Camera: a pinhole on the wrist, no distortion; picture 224 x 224 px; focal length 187.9 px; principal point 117.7 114.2 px. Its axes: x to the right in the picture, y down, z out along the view. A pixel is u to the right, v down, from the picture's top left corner.
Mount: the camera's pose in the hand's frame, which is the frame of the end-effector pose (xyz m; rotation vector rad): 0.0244 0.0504 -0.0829 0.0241 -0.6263 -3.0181
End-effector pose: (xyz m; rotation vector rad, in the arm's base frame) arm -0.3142 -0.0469 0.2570 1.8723 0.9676 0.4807
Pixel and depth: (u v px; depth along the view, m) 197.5 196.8 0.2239
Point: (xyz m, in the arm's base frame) -0.2312 -0.2047 0.2226
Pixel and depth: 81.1 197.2 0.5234
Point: 0.1128 -0.2379 0.0591
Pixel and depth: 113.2 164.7 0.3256
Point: -0.0868 -0.1907 0.2221
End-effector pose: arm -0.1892 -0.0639 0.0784 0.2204 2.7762 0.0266
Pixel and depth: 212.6 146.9 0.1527
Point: -0.1022 0.0078 0.0381
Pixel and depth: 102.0 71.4 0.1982
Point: -0.1658 0.1099 -0.0011
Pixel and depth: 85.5 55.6 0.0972
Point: -0.2076 0.0582 0.0765
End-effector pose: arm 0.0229 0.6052 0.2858 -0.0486 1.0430 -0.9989
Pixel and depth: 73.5 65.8 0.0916
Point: 0.0951 0.6425 0.2005
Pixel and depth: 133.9 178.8 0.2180
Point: 0.1762 0.5824 0.3314
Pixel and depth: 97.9 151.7 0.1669
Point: 0.1473 0.5945 0.2629
